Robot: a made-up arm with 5 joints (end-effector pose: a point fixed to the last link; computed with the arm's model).
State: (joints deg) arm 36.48 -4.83 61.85 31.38 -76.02
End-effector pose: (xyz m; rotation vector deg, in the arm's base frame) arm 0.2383 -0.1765 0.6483 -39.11 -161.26 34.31
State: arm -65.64 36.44 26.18 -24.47 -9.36
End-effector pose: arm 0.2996 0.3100 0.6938 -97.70 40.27 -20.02
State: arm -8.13 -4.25 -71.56 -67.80 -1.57
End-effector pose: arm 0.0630 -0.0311 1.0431 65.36 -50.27 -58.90
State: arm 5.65 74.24 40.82 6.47 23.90
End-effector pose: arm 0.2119 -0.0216 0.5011 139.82 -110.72 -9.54
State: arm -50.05 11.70 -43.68 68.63 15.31
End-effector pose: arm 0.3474 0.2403 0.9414 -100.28 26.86 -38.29
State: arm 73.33 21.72 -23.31 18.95 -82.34
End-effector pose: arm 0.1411 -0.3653 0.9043 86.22 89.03 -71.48
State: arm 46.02 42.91 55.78 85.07 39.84
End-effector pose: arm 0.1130 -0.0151 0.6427 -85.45 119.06 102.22
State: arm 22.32 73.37 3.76 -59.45 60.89
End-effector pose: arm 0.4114 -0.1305 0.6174 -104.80 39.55 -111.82
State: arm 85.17 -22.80 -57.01 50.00 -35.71
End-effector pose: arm 0.0637 -0.0647 1.1355 40.93 48.40 -135.41
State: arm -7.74 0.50 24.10 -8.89 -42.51
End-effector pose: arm 0.4558 -0.0021 0.8631 -26.55 92.49 -46.98
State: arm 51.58 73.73 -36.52 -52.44 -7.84
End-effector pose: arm 0.3219 -0.3102 0.7854 -3.10 66.16 -125.28
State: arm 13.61 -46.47 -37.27 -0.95 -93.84
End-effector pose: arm 0.0192 -0.0532 1.1165 26.17 10.44 -6.36
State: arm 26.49 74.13 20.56 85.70 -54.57
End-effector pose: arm 0.1370 -0.0729 0.5512 23.55 -94.77 -23.48
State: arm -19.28 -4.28 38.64 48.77 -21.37
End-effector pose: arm 0.3863 0.0567 0.7036 -104.19 118.86 -36.08
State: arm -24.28 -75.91 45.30 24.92 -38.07
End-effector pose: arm 0.2835 0.0240 0.9751 -27.30 67.12 -35.48
